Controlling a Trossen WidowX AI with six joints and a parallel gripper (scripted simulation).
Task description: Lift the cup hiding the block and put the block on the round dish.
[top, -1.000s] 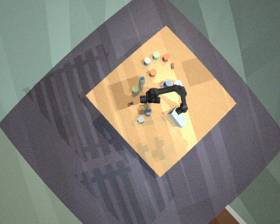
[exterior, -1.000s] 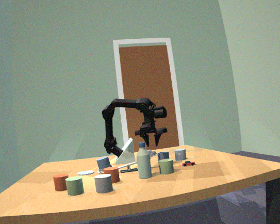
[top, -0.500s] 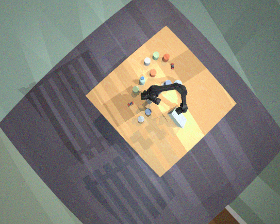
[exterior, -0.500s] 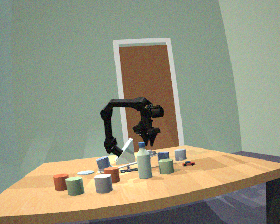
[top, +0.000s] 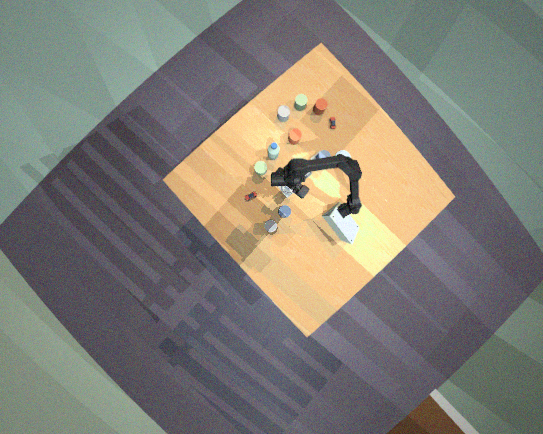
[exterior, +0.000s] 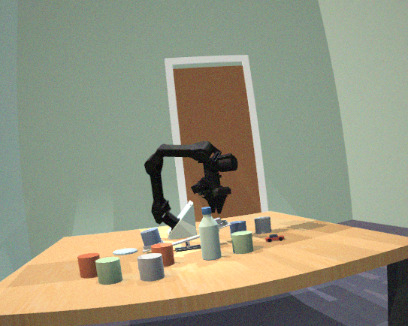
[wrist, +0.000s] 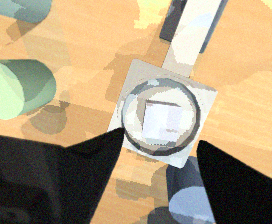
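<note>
My gripper tip is 380 mm to the left of the pale round dish, 120 mm above it and 50 mm past it. Also, from my gripper tip: bottle (210 mm ahead, 50 mm to the right, 10 mm below); then small balance (120 mm to the right, 100 mm below, 10 mm ahead); then cup (110 mm to the left, 100 mm behind, 90 mm below).
</note>
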